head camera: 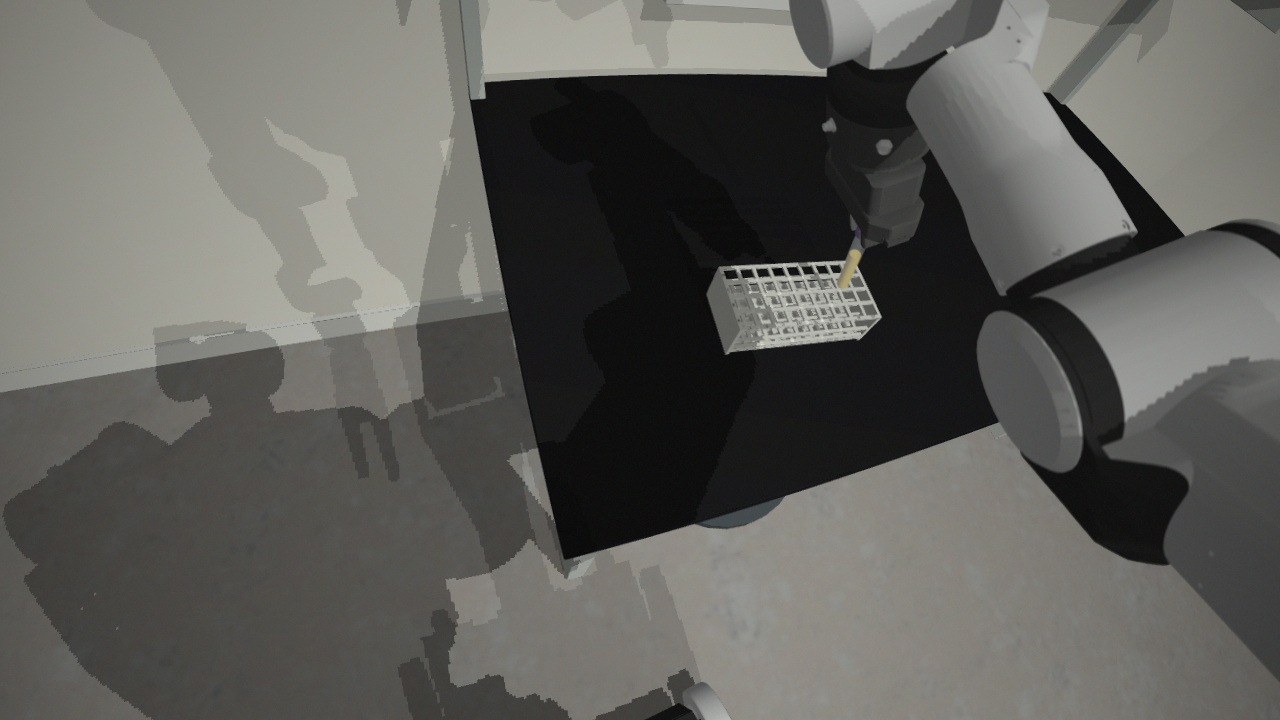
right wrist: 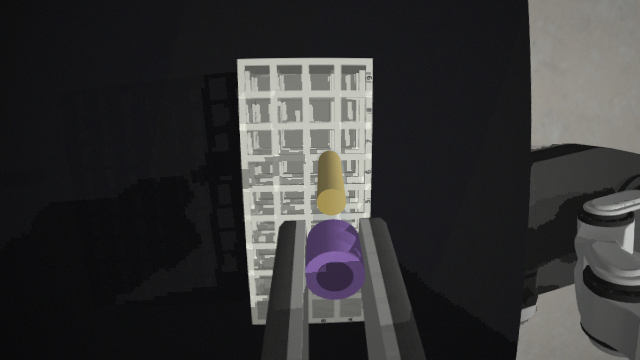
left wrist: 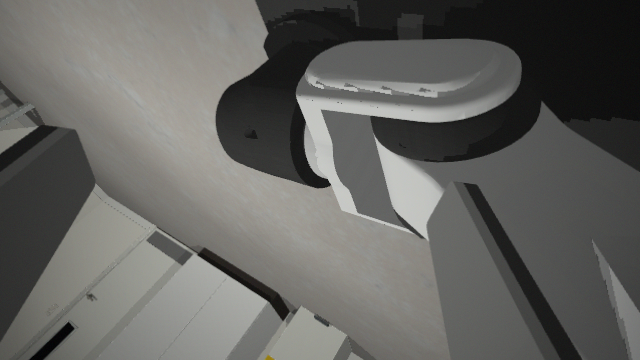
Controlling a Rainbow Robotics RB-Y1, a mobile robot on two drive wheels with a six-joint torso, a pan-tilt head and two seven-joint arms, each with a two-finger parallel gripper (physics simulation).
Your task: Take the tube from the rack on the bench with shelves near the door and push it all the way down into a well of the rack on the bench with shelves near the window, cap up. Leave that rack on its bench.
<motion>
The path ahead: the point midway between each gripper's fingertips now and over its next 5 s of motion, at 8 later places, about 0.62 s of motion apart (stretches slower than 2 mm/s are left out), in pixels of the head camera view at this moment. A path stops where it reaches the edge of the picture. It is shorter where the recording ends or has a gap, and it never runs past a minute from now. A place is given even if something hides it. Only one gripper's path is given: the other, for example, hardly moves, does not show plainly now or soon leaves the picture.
My right gripper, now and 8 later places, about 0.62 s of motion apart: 864, 234; 851, 234; 841, 250; 835, 252; 826, 261; 826, 265; 816, 283; 810, 286; 839, 259
</motion>
